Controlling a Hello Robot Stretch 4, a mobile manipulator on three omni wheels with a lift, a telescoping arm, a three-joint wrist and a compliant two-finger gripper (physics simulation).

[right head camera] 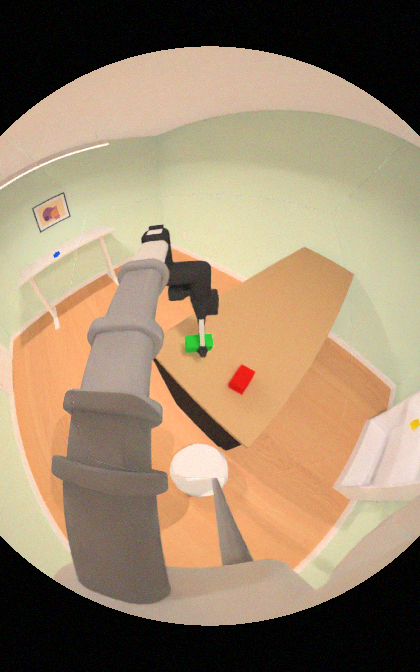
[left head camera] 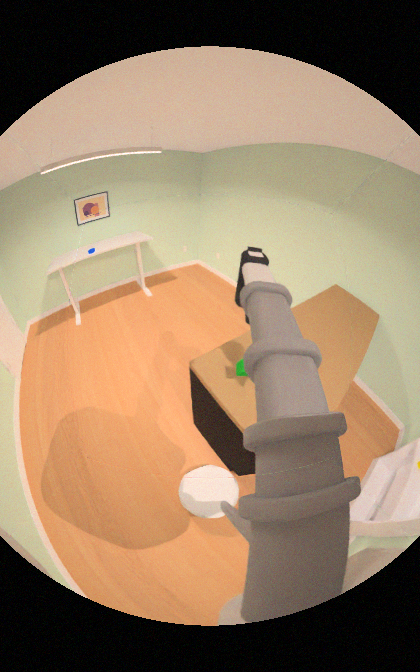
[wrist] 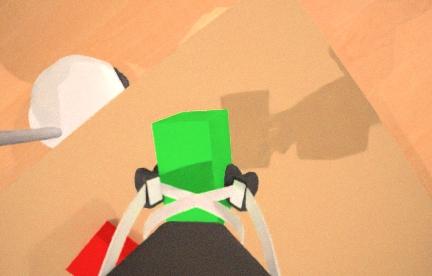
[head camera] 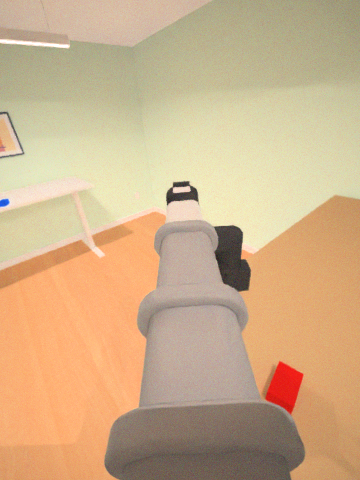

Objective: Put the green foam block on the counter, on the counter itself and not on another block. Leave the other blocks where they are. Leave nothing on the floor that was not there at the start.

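Places are measured from the robot's base along level axes (x right, y ahead, z up), in millimetres.
Pixels of known places: gripper, fingertip midpoint: (wrist: 199,177); robot's base, link origin: (wrist: 94,108).
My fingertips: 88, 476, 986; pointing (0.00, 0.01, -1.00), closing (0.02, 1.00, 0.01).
Note:
For each thing: its middle in the pictures, then the offset to it from my fingertips, as dx, dy, dz. Level surfaces: height alone.
- green foam block, body centre: (wrist: 198,167) -14, -1, +23
- brown counter, surface height: dz -103
- red block, body centre: (wrist: 114,264) (head camera: 284,386) +137, -109, -81
- white table, surface height: dz -63
The green foam block (left head camera: 242,368) (right head camera: 192,343) (wrist: 185,145) is between the two fingertips of my gripper (right head camera: 202,345) (wrist: 199,177), which is shut on it. In the wrist view the block's shadow falls on the counter to its right, apart from the block, so it hangs above the top. The brown counter (head camera: 320,280) (left head camera: 330,340) (right head camera: 285,320) (wrist: 310,210) lies below the gripper. A red block (head camera: 285,384) (right head camera: 242,379) (wrist: 102,250) lies on the counter, apart from the green block. The arm hides part of the counter and the green block in the left head view.
A blue block (head camera: 4,202) (left head camera: 91,251) (right head camera: 56,254) lies on a white table (head camera: 45,190) (left head camera: 120,243) (right head camera: 85,240) by the far wall. A yellow block (right head camera: 414,424) is in a white shelf unit (right head camera: 345,487) at the right. My round white base (left head camera: 208,492) (right head camera: 199,465) stands beside the counter.

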